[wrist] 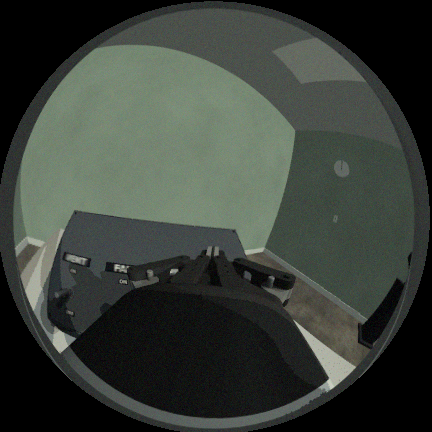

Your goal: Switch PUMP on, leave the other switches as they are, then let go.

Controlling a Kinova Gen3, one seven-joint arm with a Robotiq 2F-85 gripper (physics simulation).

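Frame: origin at the arm's base, x ahead, y left, z up, level; metres.
Seen in the pictures: gripper, between the fingertips: (212, 253).
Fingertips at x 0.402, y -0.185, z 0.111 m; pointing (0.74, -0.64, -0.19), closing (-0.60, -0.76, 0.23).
Note:
A point is followed by its place in that frame.
A dark switch panel (155, 235) {x 0.560, y -0.147, z 0.056 m} stands at the lower left of the wrist view. The VENT label (77, 259) {x 0.521, y 0.044, z 0.016 m} shows at its left, with a switch lever (62, 293) {x 0.436, y 0.063, z 0.007 m} below it. The FAN label (120, 268) {x 0.498, y -0.060, z 0.015 m} is partly covered by a gripper linkage, with an ON mark (123, 282) {x 0.473, y -0.063, z 0.003 m} under it. My gripper (212, 253) {x 0.402, y -0.185, z 0.111 m} is shut with nothing between its fingertips, which show in front of the right part of the panel. The PUMP label and its switch are hidden behind the gripper, so the position of that switch cannot be told.
The panel stands on a pale table (325, 350), whose edge shows at the lower right. A green wall (160, 125) rises behind the panel. A dark object (382, 317) stands at the far right. The gripper's black body hides the lower middle of the view.

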